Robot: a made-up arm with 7 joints.
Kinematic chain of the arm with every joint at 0, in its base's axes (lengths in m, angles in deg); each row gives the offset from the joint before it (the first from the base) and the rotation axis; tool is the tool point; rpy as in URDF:
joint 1: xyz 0 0 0.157 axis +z
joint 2: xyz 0 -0.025 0.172 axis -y
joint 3: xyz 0 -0.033 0.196 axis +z
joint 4: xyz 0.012 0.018 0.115 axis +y
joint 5: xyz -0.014 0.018 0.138 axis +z
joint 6: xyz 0 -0.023 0.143 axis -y
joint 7: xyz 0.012 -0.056 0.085 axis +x
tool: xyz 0 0 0 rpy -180 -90 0
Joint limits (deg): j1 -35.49..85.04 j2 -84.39..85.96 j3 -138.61..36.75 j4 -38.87..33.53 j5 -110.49..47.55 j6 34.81..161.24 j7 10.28..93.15
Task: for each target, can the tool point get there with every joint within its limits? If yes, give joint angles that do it. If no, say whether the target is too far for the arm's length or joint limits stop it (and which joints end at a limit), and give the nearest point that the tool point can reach.
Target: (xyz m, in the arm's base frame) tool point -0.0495 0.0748 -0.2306
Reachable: no: joint limits stop it (at a limit: joint 1, joint 2, joint 4) | nearest point -0.3748 0.2451 0.1101 | short by 0.501 m
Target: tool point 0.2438 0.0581 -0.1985
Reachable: no: joint limits stop it (at a limit: joint 2, joint 3, joint 4) | nearest point 0.4569 0.1089 0.1285 | short by 0.394 m
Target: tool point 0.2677 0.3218 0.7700
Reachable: yes | joints 41.42 -61.99 -26.93 -23.76 -41.68 57.88 24.30
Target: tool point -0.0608 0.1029 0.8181
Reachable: yes | joints 42.67 -10.89 -42.64 -20.94 -76.68 137.03 65.85
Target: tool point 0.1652 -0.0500 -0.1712
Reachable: no: joint limits stop it (at a limit: joint 2, joint 3, joint 4) | nearest point 0.4364 -0.1321 0.1392 | short by 0.420 m
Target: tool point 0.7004 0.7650 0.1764
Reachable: no: too far | nearest point 0.4619 0.5045 0.2599 | short by 0.363 m
